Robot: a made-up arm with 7 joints.
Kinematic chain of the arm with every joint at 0, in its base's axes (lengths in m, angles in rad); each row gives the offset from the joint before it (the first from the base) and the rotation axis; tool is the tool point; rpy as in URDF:
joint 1: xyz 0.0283 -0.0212 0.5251 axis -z
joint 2: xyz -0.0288 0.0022 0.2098 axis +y
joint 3: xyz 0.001 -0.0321 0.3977 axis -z
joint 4: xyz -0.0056 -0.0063 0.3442 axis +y
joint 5: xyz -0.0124 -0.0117 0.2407 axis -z
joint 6: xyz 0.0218 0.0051 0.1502 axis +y
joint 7: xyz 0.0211 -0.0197 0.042 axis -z
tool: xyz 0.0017 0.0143 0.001 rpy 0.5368 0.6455 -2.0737
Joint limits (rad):
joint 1: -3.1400..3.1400
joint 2: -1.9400..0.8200
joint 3: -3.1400..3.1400
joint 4: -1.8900..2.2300
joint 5: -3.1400..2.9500
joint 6: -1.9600..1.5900
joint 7: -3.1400..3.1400
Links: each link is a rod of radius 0.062 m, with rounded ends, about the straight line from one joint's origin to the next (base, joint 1, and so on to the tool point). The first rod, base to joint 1, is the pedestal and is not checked.
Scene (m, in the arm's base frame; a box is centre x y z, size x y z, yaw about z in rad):
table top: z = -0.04
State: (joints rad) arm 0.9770 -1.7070 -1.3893 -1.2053 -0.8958 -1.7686 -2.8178
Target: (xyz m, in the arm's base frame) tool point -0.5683 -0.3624 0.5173
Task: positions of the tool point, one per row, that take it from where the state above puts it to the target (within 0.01 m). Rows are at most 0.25 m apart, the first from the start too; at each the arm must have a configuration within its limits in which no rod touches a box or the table.
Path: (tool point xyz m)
1: -0.8580 0.2760 0.5769
2: -0.8441 0.0695 0.5563
3: -0.7824 -0.1119 0.5396
4: -0.6855 -0.2575 0.5266
5: -0.5683 -0.3624 0.5173

